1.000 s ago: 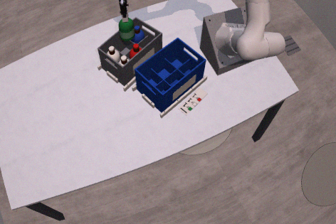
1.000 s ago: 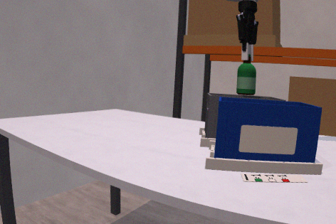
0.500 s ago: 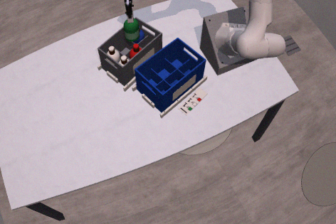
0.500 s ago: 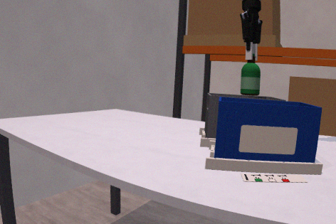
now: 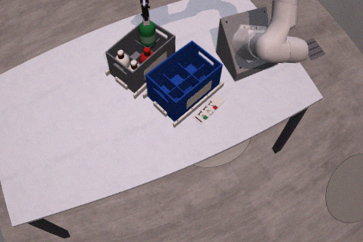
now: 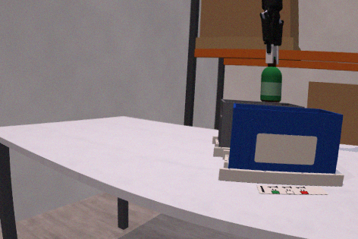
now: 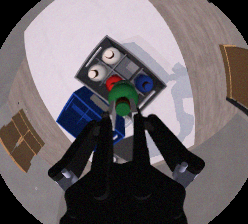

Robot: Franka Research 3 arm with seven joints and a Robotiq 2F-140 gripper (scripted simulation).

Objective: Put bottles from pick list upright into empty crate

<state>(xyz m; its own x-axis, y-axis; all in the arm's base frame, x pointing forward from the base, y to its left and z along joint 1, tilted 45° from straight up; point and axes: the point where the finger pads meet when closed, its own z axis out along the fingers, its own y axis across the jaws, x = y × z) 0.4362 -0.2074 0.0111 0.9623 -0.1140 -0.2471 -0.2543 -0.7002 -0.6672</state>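
The green bottle is 80 mm below my hand. Round my hand: blue bottle (260 mm below, 80 mm to the right, 20 mm behind); grey crate (260 mm below, 40 mm ahead); red bottle (260 mm below, 30 mm to the left, 20 mm ahead).
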